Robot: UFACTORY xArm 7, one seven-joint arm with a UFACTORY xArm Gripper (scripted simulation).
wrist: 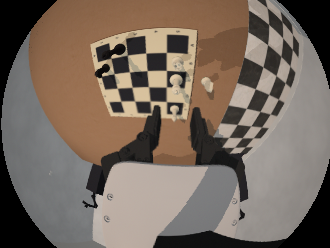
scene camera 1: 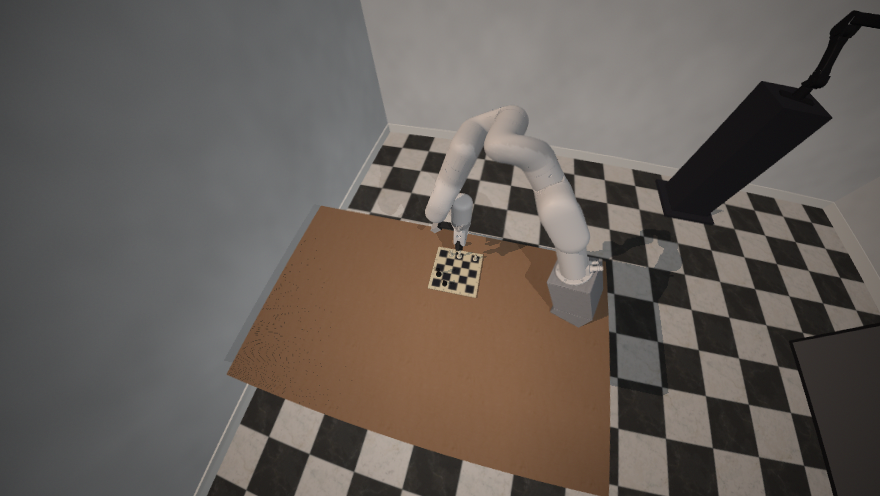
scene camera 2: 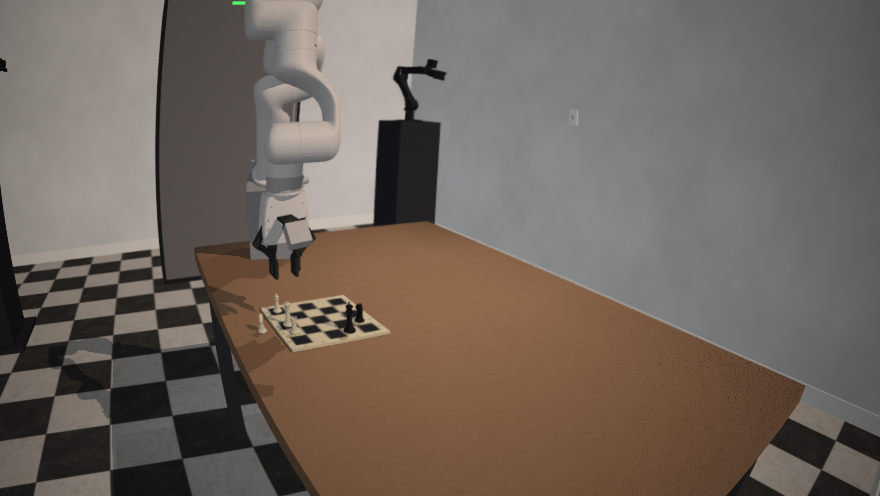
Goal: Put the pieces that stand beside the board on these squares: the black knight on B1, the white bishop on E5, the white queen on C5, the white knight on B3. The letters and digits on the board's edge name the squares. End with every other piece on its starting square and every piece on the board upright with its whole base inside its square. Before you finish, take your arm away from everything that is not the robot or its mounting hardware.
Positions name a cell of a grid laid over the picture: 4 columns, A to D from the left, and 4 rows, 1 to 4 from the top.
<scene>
chessboard: wrist B2; scene camera 1 C3; scene camera 2 B3
</scene>
